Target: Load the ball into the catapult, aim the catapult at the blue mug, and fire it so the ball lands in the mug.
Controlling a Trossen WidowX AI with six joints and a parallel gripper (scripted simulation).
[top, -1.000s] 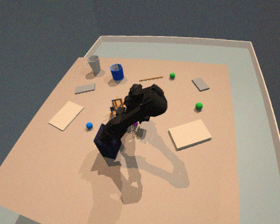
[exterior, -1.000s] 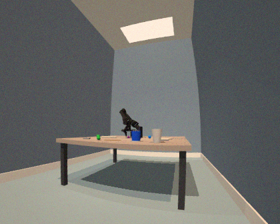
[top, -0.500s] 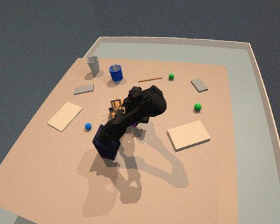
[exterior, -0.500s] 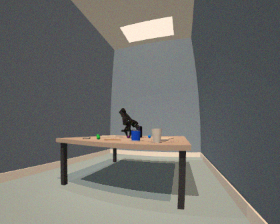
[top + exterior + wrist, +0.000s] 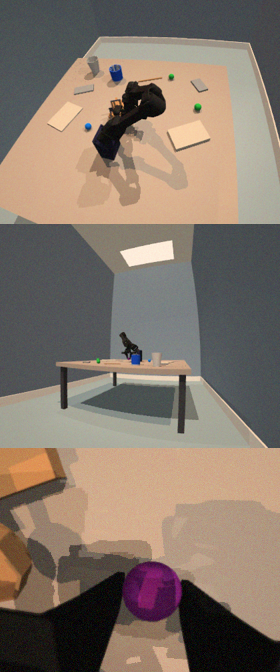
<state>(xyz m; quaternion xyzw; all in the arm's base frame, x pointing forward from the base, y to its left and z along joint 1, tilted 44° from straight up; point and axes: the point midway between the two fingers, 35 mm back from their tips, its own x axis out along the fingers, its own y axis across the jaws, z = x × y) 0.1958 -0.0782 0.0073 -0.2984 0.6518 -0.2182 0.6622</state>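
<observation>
My gripper tip is now 5 cm short of the orange catapult, 13 cm to the right of it and 2 cm below it. The rest, counted from my gripper tip: blue ball 9 cm behind, 26 cm to the left, 2 cm below; then purple ball 1 cm above; then green ball 21 cm ahead, 34 cm to the right, 1 cm below.
</observation>
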